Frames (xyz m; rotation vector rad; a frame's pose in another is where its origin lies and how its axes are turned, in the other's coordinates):
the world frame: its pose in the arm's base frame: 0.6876 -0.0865 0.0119 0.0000 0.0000 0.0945
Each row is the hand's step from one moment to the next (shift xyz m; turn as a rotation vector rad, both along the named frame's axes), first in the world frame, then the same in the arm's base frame.
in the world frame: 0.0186 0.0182 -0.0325 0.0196 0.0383 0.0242
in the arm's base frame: 0.0168 0.0199 -0.0325 0.0159 0.0400 0.0242
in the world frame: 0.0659 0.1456 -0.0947 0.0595 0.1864 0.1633
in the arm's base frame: 0.0519 0.1512 -0.0947 0.0416 0.1912 0.1633
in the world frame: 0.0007 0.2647 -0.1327 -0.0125 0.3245 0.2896
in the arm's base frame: -0.0243 0.2636 -0.1327 -0.0431 0.3219 0.2896
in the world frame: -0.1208 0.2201 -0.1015 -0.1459 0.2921 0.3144
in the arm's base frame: -0.1410 0.2077 -0.1015 -0.1728 0.2770 0.3144
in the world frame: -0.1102 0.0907 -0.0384 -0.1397 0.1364 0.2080
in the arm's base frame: -0.1183 0.0799 -0.0384 -0.1519 0.1226 0.2080
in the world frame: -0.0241 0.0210 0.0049 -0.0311 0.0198 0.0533
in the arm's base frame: -0.0260 0.0186 0.0049 -0.0328 0.0168 0.0533
